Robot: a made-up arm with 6 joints.
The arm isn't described. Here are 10 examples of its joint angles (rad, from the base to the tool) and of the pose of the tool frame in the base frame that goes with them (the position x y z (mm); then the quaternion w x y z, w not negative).
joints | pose
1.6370 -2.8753 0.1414 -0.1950 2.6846 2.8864 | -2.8 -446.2 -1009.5 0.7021 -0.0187 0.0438 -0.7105
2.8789 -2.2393 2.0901 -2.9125 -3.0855 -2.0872 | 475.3 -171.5 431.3 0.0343 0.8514 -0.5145 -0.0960
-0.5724 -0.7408 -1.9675 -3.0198 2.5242 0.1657 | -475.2 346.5 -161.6 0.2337 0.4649 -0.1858 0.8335
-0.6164 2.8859 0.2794 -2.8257 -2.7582 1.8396 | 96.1 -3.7 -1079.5 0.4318 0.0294 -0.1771 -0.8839
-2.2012 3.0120 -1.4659 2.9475 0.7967 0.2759 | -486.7 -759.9 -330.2 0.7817 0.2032 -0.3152 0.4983
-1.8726 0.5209 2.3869 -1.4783 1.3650 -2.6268 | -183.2 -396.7 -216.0 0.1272 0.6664 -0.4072 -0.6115
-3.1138 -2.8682 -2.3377 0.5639 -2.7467 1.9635 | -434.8 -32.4 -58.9 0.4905 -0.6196 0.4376 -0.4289
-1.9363 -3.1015 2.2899 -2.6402 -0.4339 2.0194 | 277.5 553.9 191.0 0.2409 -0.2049 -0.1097 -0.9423
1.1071 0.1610 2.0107 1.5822 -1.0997 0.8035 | 379.7 650.7 153.7 0.3867 0.6472 0.4622 0.4669
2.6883 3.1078 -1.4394 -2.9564 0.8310 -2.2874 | -779.2 349.3 -433.9 0.2097 0.2680 -0.3159 -0.8857
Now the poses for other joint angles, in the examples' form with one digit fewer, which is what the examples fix.
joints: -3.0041 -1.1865 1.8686 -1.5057 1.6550 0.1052
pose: -6 59 876 0.565 -0.677 0.309 0.357
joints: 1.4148 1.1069 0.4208 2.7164 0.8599 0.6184
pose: 130 1290 436 0.744 -0.219 -0.305 -0.552
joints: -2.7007 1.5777 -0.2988 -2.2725 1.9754 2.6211
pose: -1098 -485 359 0.058 0.080 0.516 0.851
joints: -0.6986 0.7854 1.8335 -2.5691 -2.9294 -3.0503
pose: 560 -402 -120 0.771 -0.092 -0.335 -0.534
